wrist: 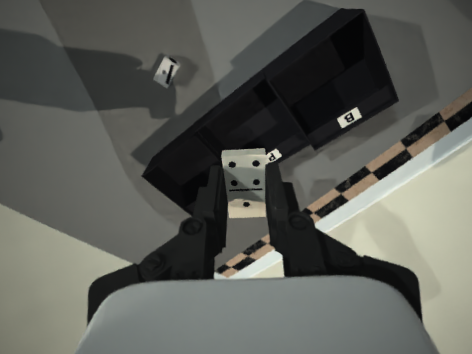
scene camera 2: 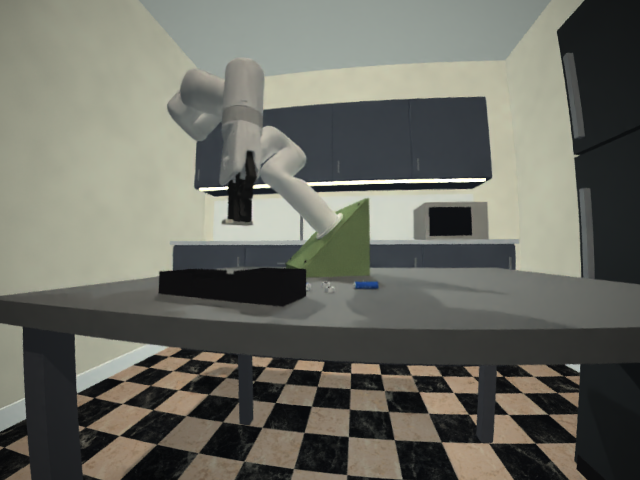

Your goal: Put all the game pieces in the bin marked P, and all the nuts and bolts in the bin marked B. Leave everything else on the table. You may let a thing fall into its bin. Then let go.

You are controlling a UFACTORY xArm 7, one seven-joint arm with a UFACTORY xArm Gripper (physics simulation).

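Places are measured from the arm's base along level axes (x ahead, y left, z up), in metres.
Pixels of known places: gripper, fingertip midpoint: (wrist: 245, 182) (scene camera 2: 239, 222); arm's base at its link origin: (scene camera 2: 330, 227).
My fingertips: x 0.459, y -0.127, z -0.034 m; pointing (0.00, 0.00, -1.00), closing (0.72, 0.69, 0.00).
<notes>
For each thing: its top centre in the pictures, then the offset to it from my fingertips. "pt": a spot on its surface instead. Level surfaces: height alone.
- pale domino at its top centre: (wrist: 245, 189) (scene camera 2: 237, 220) dy -0.003, dx +0.002, dz +0.003 m
- black three-part tray at its top centre: (wrist: 255, 144) (scene camera 2: 229, 268) dy -0.007, dx +0.020, dz -0.082 m
- label P at a spot on its surface: (wrist: 273, 156) pt dy -0.012, dx +0.053, dz -0.101 m
- label B at a spot on its surface: (wrist: 349, 118) pt dy +0.068, dx +0.070, dz -0.087 m
- blue battery at its top centre: (scene camera 2: 365, 281) dy +0.230, dx -0.093, dz -0.114 m
- table at its surface level: dz -0.129 m
- small whitish pencil sharpener at its top centre: (wrist: 165, 72) dy -0.017, dx -0.083, dz -0.117 m
My gripper (scene camera 2: 240, 212) (wrist: 245, 182) is shut on a pale domino (scene camera 2: 237, 222) (wrist: 245, 175) with black dots. It holds the domino high above the table, over the near side of the black three-part tray (scene camera 2: 232, 286) (wrist: 215, 114) in the wrist view. The label P (wrist: 273, 156) marks the tray's middle bin, just right of the domino's far end. The label B (wrist: 349, 118) marks the bin at the right end. Small white pieces (scene camera 2: 328, 287) lie right of the tray in the scene view, too small to name surely.
A blue battery (scene camera 2: 366, 285) lies on the table (scene camera 2: 439, 304) right of the white pieces. A small whitish pencil sharpener (wrist: 166, 71) lies beyond the tray in the wrist view. The green wedge base (scene camera 2: 346, 250) of the arm stands behind. The table edge runs near the tray.
</notes>
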